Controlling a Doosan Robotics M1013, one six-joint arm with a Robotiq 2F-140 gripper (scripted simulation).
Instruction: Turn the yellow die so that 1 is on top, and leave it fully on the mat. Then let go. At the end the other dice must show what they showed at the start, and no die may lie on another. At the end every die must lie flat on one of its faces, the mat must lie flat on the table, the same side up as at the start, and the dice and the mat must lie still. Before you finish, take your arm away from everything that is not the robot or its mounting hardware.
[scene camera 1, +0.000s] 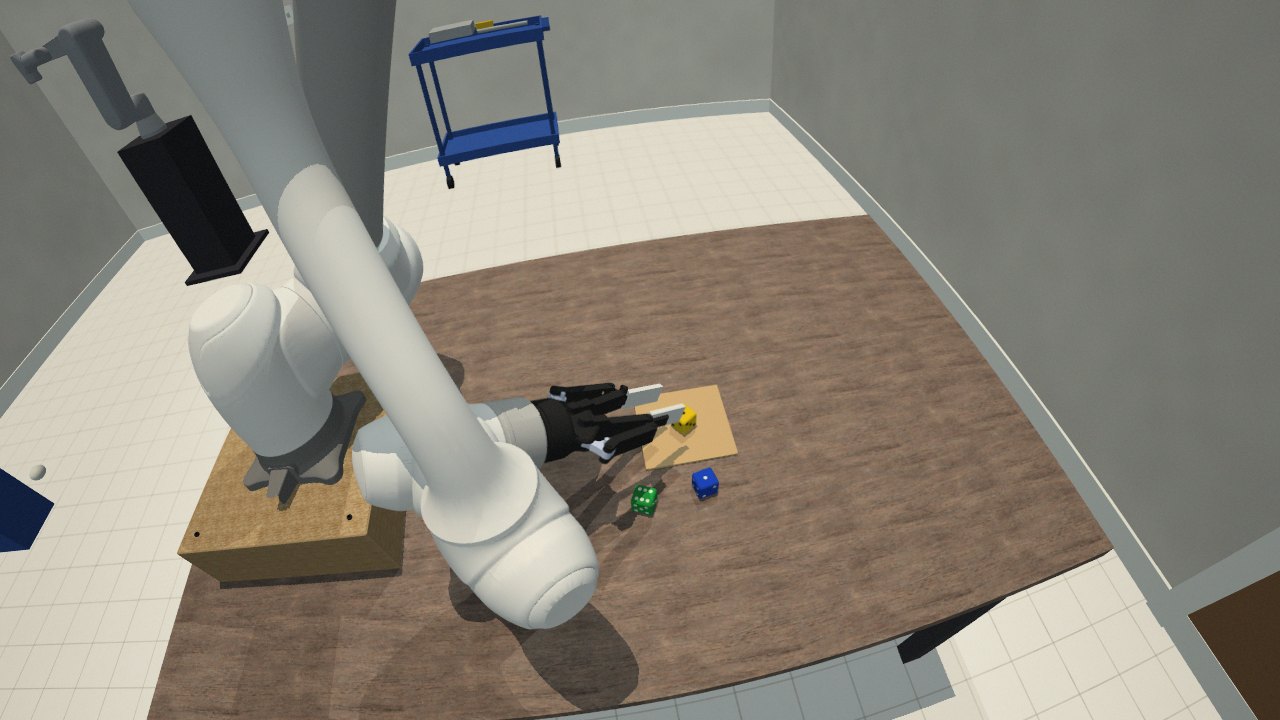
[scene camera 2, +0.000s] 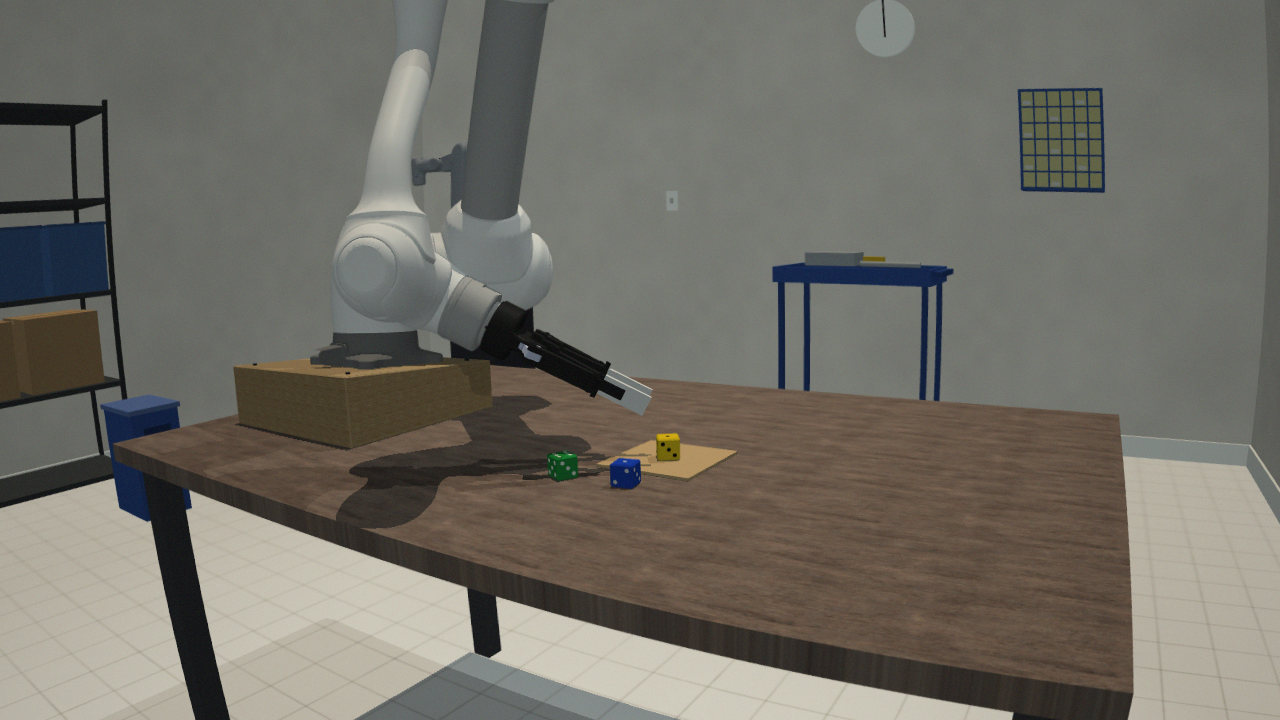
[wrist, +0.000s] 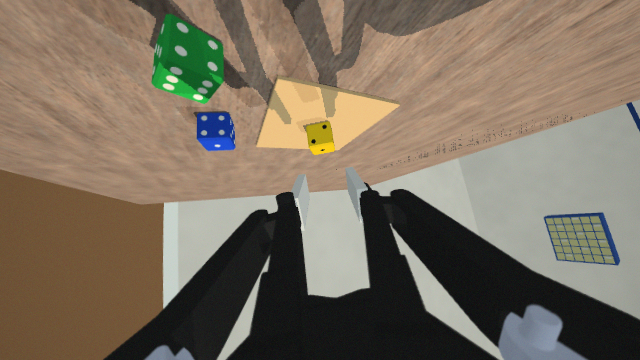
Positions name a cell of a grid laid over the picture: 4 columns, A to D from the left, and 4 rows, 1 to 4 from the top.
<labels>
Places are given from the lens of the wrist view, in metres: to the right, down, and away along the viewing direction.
gripper (wrist: C3): 0.01, 0.00, 0.20
yellow die (wrist: C2): 0.00, -0.05, 0.22
</labels>
